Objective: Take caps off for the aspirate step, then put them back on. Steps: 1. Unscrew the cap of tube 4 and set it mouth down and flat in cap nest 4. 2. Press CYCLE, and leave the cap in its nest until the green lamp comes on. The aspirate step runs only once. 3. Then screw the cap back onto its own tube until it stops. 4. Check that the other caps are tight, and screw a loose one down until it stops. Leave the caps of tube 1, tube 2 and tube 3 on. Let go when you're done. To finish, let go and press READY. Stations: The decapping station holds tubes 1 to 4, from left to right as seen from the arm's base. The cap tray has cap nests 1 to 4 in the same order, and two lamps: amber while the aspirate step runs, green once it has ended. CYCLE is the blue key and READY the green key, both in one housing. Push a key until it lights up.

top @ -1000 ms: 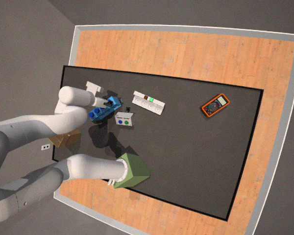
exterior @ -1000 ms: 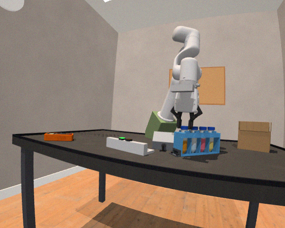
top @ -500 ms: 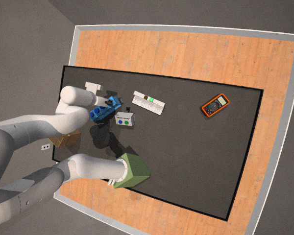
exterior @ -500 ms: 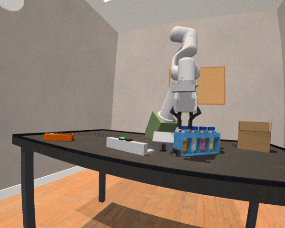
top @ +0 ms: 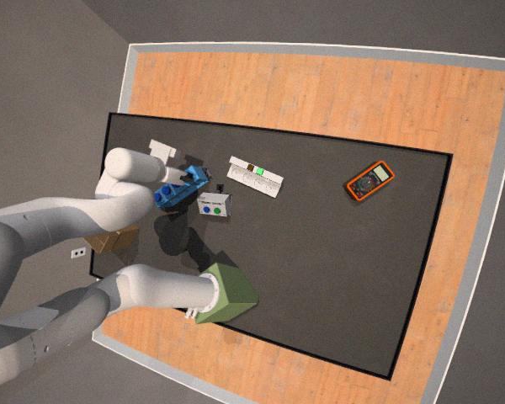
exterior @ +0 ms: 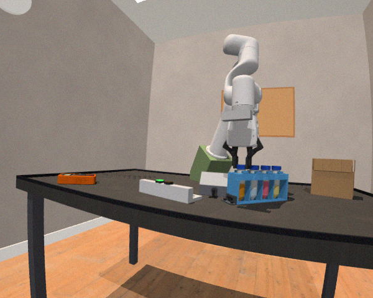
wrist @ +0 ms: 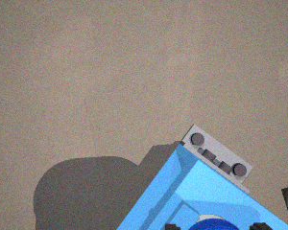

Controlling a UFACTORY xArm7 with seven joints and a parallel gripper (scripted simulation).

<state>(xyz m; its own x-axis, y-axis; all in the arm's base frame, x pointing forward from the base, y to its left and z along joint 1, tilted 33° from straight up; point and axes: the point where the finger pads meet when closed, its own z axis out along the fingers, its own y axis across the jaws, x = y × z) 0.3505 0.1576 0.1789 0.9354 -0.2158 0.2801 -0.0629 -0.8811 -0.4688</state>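
My hand is 1 cm above the tube neck. From my hand the other things lie so: blue cycle key 11 cm behind, 9 cm to the right, 6 cm below; blue cap 1 cm below; key housing 11 cm to the right, 8 cm below, 8 cm behind.
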